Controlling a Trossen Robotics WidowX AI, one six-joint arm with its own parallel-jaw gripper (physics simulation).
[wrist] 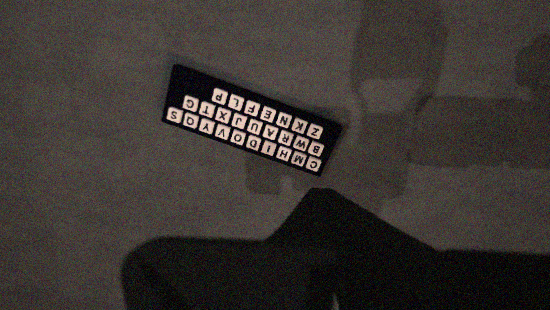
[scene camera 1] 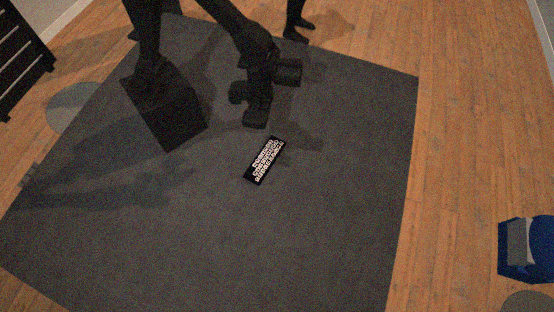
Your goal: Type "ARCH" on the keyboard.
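Seen in the pictures: gripper, fingertip midpoint: (wrist: 319, 198); arm's base, origin of the base link: (scene camera 1: 150, 96).
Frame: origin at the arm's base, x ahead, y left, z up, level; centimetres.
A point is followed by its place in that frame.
The keyboard (scene camera 1: 264, 160) @[x 35.2, y 4.7, z -21.1 cm] (wrist: 251, 119) @[x 34.4, y 5.5, z -21.1 cm] is a small black board with three rows of white letter keys, flat on the grey mat (scene camera 1: 320, 225) @[x 60.5, y -7.6, z -22.9 cm] (wrist: 90, 200) @[x 50.4, y -12.1, z -22.9 cm]. In the wrist view its letters appear upside down; A and R are in the middle row, C and H in the row nearest my fingers. My gripper (scene camera 1: 265, 98) (wrist: 319, 198) @[x 32.4, y 10.0, z -3.8 cm] is shut and empty, above the mat. In the wrist view its dark tip shows just below the keyboard's right end, by the C and M keys, without covering any key. Its height is hard to tell; in the scene view its fingertips are hidden.
The arm's black pedestal (scene camera 1: 172, 117) @[x 5.7, y -0.2, z -7.4 cm] stands on the mat, left of the keyboard. A person's dark feet (scene camera 1: 298, 35) are at the mat's top edge. A black slatted unit (scene camera 1: 22, 55) is at upper left and a blue object (scene camera 1: 542, 255) at lower right. Arm shadows fall around the keyboard.
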